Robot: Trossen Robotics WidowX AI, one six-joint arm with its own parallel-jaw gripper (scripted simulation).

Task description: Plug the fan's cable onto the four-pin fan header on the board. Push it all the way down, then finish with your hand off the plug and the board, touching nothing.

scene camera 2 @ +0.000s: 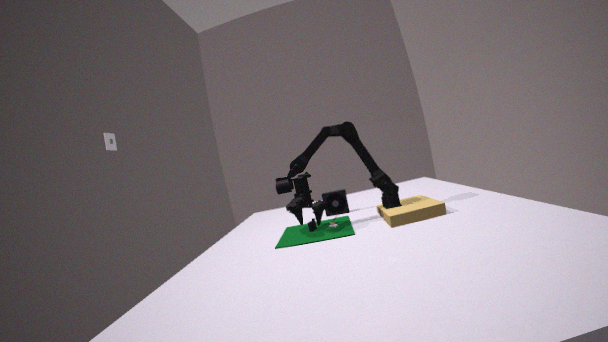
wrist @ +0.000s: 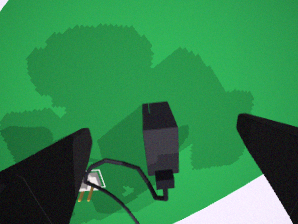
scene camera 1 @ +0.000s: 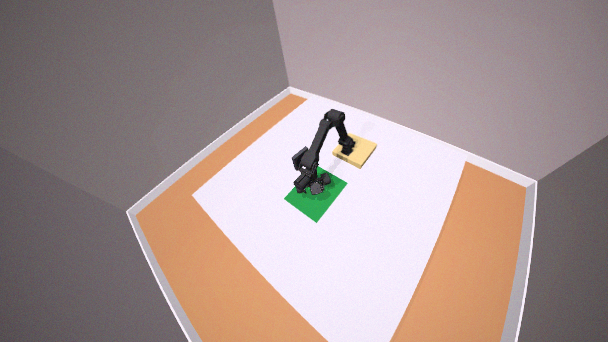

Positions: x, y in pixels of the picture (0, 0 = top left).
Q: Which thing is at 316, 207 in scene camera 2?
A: The gripper.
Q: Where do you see a green board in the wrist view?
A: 71, 71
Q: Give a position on a black fan plug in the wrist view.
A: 162, 150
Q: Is the gripper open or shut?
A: Open.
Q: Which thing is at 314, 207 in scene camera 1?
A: A green board.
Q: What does the gripper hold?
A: Nothing.
